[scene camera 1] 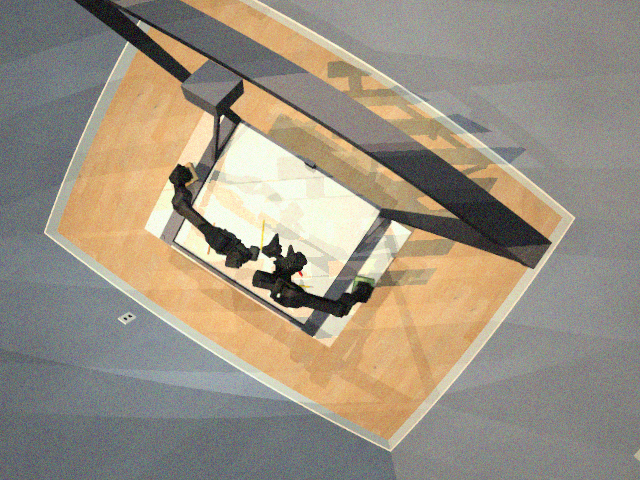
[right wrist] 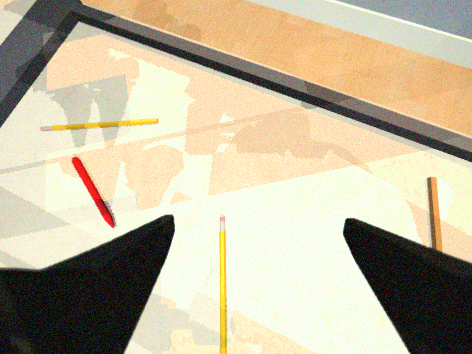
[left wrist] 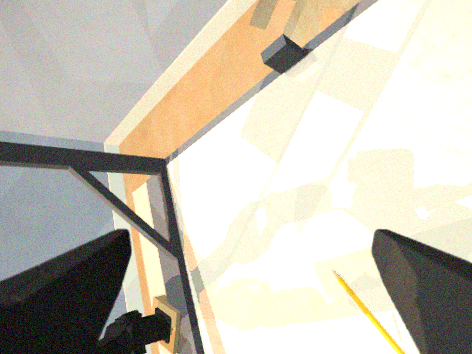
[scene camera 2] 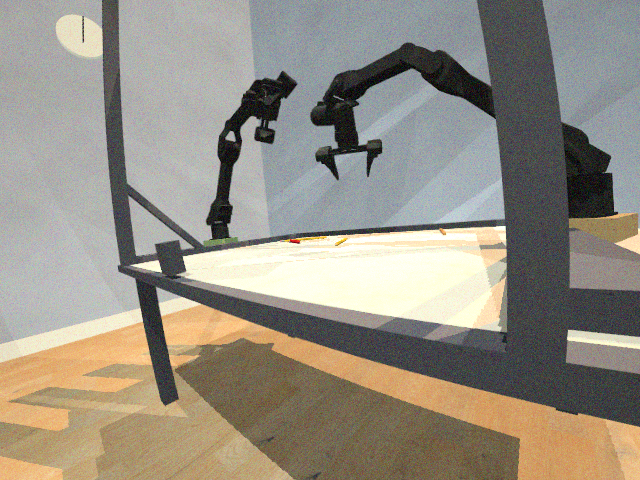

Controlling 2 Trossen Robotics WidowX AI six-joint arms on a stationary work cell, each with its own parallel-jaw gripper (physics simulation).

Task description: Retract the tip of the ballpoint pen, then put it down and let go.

My left gripper is open, holding nothing. My right gripper is open and holds nothing. An orange stick sits on the table.
